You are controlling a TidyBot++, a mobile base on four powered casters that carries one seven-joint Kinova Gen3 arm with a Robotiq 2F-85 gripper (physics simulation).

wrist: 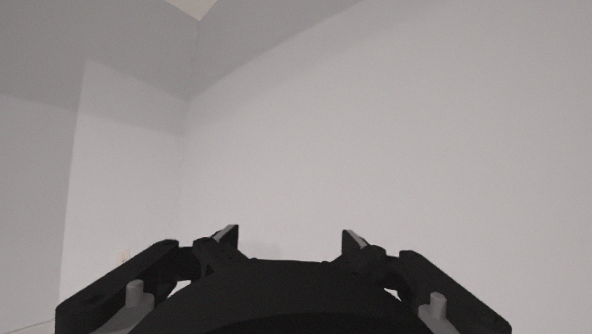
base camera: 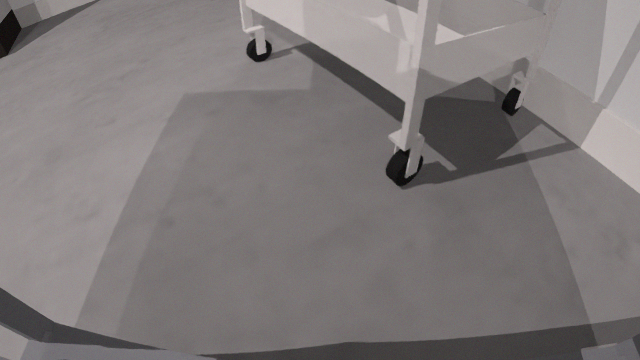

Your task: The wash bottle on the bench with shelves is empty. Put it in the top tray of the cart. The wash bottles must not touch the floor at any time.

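My gripper is open in the wrist view, with its two fingertips wide apart and pale wall behind them. The white cart stands ahead and to the right in the base camera view. Its lower tray and black wheels show; its top tray is out of view. No wash bottle shows in the base camera view or the wrist view. The bench with shelves cannot be made out.
The grey floor lies between the base and the cart. A wall runs close behind the cart at the right. A dark object is at the far left edge. A wall outlet shows low at left in the wrist view.
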